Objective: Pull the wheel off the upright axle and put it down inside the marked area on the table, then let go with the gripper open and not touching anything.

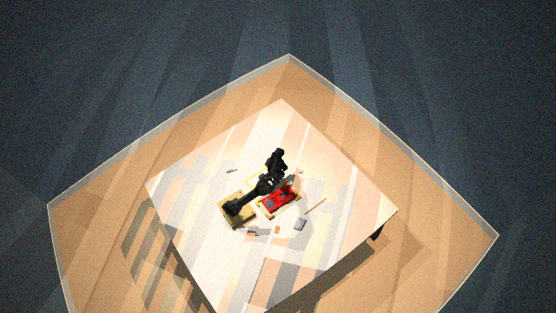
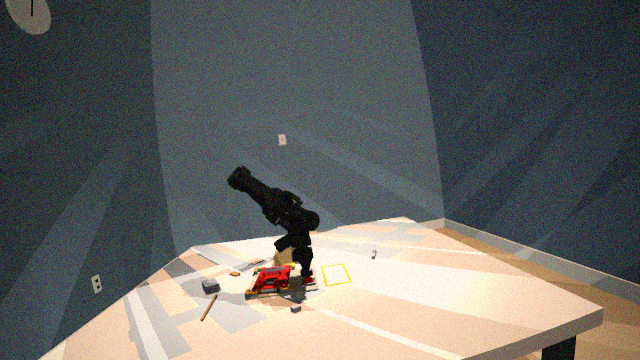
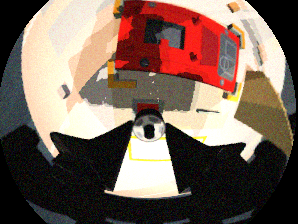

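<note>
The wheel is right at my gripper tip. The rest, counted from my gripper tip: grey block (90 mm behind, 340 mm to the right, 30 mm below); then wooden stick (70 mm ahead, 310 mm to the right, 40 mm below).
</note>
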